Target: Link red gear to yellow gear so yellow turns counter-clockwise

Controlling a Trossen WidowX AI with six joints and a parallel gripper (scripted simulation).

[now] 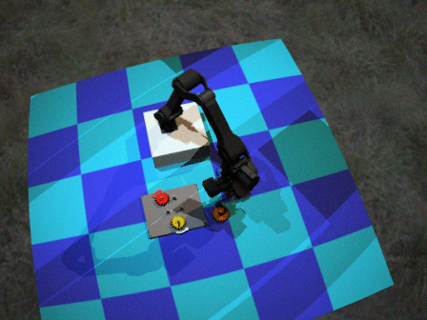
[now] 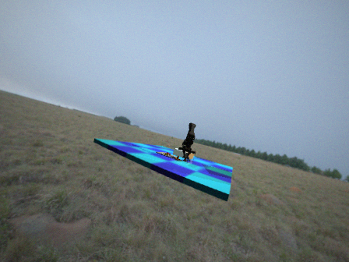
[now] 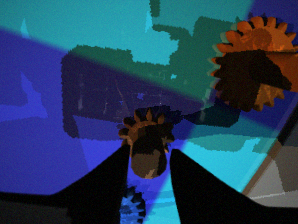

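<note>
Now: the red gear 5 cm behind my gripper tip, 24 cm to the right of it and 1 cm below it. Round my gripper tip: orange gear: 7 cm ahead, 6 cm to the right, 1 cm below; then dark blue gear: 8 cm behind, 1 cm to the left, 1 cm below; then white arrow: 9 cm ahead, 21 cm to the right, 2 cm below.
</note>
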